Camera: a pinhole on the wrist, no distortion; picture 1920 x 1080 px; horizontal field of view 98.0 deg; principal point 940.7 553.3 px. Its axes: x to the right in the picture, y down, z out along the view. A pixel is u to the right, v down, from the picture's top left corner.
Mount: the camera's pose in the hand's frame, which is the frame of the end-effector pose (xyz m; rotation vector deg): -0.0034 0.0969 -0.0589 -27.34 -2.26 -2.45
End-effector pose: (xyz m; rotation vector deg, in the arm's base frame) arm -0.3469 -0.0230 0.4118 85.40 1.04 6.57
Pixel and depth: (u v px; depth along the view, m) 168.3 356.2 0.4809
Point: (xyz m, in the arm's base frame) -0.7933 -0.4423 0.6471
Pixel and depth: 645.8 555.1 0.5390
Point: -0.5433 -0.4217 0.7829
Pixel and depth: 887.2 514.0 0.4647
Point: -0.3830 -0.3647 0.7291
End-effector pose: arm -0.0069 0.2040 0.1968 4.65 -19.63 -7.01
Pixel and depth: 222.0 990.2 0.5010
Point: -0.4359 0.8153 0.3406
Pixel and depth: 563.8 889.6 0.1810
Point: -0.0833 0.4566 0.2535
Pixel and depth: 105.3 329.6 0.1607
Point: -0.1844 0.3574 0.2442
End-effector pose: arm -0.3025 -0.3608 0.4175 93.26 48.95 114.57
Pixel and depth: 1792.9 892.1 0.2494
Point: -0.2171 -0.3822 0.8134
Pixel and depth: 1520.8 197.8 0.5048
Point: 0.1231 -0.1402 0.7977
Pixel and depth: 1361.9 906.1 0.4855
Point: -0.0463 -0.5031 0.9645
